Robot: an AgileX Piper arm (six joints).
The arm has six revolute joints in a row. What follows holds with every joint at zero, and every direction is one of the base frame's.
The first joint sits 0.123 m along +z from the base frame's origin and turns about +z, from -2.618 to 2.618 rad.
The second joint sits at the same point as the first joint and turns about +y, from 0 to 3.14 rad.
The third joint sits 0.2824 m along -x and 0.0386 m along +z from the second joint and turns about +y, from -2.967 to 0 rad.
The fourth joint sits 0.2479 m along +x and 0.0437 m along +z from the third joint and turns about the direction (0.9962, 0, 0.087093), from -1.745 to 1.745 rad.
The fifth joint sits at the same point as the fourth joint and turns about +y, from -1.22 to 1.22 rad.
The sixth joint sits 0.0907 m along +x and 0.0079 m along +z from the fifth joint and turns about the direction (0.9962, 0, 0.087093), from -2.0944 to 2.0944 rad.
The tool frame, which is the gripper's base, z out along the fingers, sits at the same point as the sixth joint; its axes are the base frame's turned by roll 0, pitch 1.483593 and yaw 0 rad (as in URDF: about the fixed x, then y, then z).
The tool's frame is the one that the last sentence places.
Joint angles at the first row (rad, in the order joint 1, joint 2, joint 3, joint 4, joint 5, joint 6):
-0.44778, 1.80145, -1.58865, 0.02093, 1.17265, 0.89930
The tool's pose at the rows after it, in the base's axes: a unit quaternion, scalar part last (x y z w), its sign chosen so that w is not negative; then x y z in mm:
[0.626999 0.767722 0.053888 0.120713 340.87 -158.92 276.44]
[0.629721 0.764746 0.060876 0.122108 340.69 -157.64 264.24]
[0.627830 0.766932 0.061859 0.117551 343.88 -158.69 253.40]
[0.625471 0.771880 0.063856 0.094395 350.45 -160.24 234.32]
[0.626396 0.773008 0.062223 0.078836 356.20 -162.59 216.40]
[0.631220 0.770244 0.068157 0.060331 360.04 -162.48 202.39]
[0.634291 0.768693 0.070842 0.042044 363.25 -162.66 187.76]
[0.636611 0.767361 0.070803 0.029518 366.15 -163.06 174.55]
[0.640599 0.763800 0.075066 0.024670 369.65 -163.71 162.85]
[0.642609 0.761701 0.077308 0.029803 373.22 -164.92 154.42]
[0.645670 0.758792 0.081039 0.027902 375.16 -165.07 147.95]
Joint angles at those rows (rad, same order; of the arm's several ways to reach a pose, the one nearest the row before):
-0.44780, 1.80145, -1.52833, 0.05284, 1.12448, 0.90532
-0.44777, 1.80242, -1.48003, 0.06775, 1.06920, 0.90535
-0.44778, 1.82320, -1.46665, 0.07431, 1.04388, 0.89515
-0.44779, 1.87370, -1.46660, 0.09308, 1.03869, 0.87551
-0.44780, 1.92064, -1.46662, 0.09879, 1.02325, 0.87041
-0.44778, 1.95683, -1.46664, 0.12168, 1.02090, 0.86926
-0.44779, 1.99415, -1.46660, 0.13787, 1.01844, 0.86616
-0.44683, 2.02764, -1.46664, 0.14537, 1.00953, 0.86616
-0.44682, 2.05745, -1.46660, 0.15974, 0.98737, 0.86617
-0.44603, 2.07896, -1.46666, 0.16509, 0.95483, 0.86617
-0.44603, 2.09532, -1.46662, 0.17651, 0.94055, 0.86616

